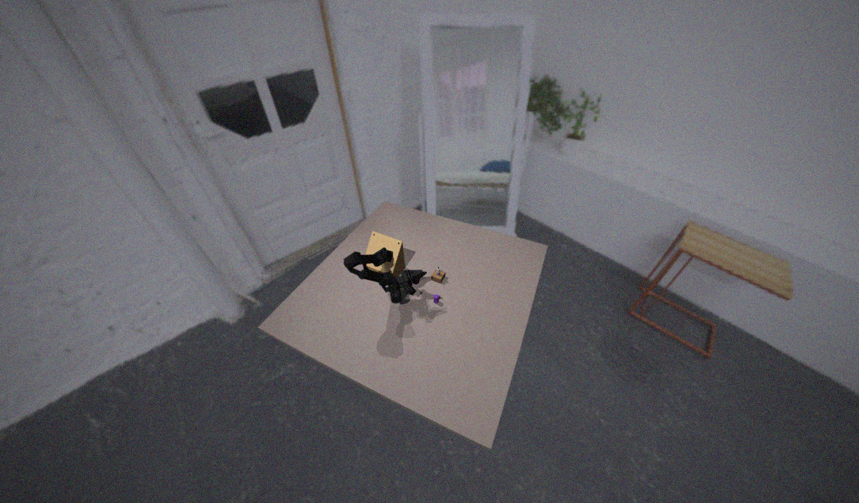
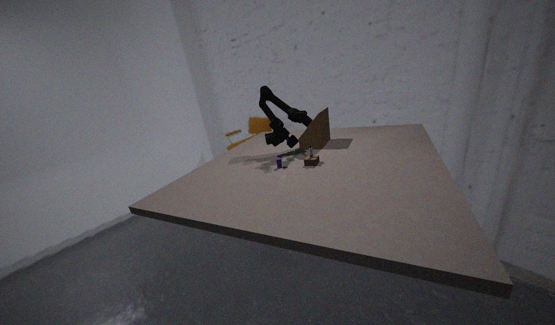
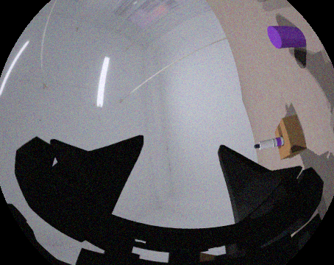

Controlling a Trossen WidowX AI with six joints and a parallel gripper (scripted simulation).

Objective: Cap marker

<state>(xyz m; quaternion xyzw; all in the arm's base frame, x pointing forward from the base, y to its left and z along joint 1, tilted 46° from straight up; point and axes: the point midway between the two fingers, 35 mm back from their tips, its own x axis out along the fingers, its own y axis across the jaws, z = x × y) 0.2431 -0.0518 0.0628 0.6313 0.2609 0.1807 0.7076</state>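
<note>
Right now my gripper tip is 8 cm short of the purple cap, 4 cm to the left of it and 16 cm above it. Also, from my gripper tip: holder block (3 cm ahead, 13 cm to the left, 17 cm below).
</note>
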